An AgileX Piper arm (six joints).
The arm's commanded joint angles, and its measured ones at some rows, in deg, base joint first. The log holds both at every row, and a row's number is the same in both.
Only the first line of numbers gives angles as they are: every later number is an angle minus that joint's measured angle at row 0.
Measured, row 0: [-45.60, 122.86, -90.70, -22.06, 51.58, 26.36]
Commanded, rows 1 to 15: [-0.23, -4.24, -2.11, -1.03, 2.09, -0.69]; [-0.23, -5.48, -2.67, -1.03, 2.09, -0.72]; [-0.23, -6.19, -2.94, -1.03, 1.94, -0.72]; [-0.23, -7.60, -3.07, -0.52, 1.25, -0.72]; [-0.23, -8.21, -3.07, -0.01, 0.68, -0.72]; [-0.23, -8.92, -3.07, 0.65, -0.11, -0.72]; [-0.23, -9.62, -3.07, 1.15, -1.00, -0.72]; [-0.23, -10.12, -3.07, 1.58, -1.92, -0.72]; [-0.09, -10.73, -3.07, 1.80, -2.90, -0.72]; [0.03, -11.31, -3.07, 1.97, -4.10, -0.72]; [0.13, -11.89, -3.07, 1.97, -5.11, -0.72]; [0.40, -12.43, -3.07, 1.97, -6.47, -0.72]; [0.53, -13.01, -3.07, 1.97, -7.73, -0.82]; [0.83, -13.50, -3.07, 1.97, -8.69, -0.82]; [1.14, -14.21, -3.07, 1.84, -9.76, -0.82]
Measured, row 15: [0.10, -11.36, -2.62, 1.89, -5.00, -0.43]
